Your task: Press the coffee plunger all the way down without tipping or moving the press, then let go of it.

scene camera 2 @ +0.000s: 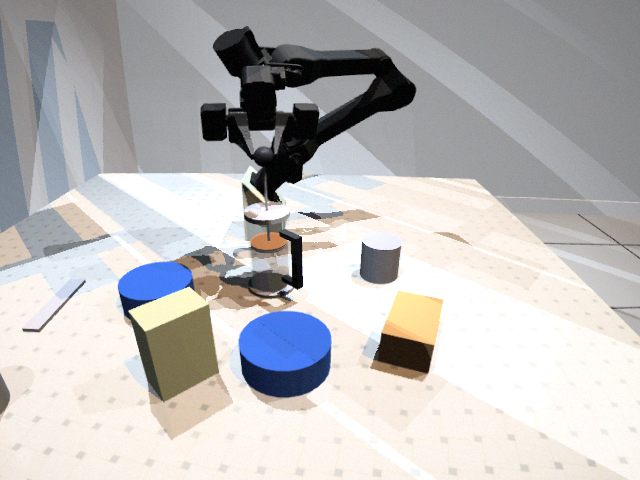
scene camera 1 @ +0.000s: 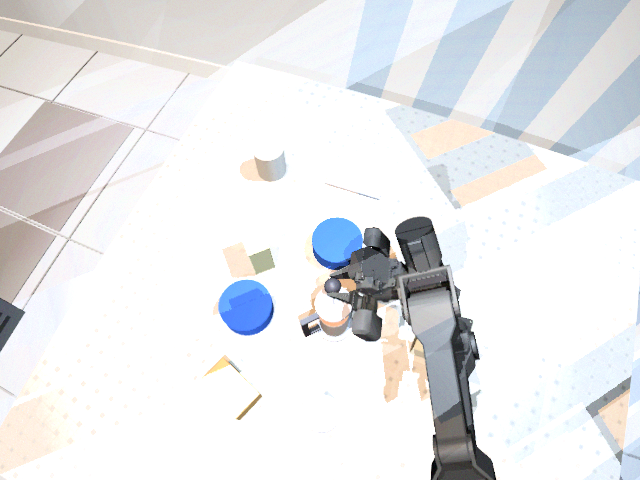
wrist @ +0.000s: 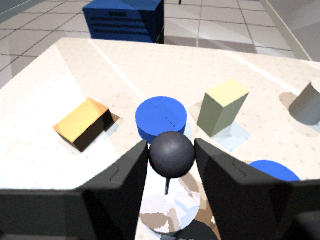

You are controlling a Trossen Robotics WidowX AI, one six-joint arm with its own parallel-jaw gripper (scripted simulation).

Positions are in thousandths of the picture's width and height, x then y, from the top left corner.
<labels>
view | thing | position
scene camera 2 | my gripper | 412,328
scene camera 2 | glass coffee press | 418,466
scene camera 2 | orange box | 638,703
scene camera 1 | my gripper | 515,595
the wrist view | my gripper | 533,606
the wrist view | orange box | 258,527
</labels>
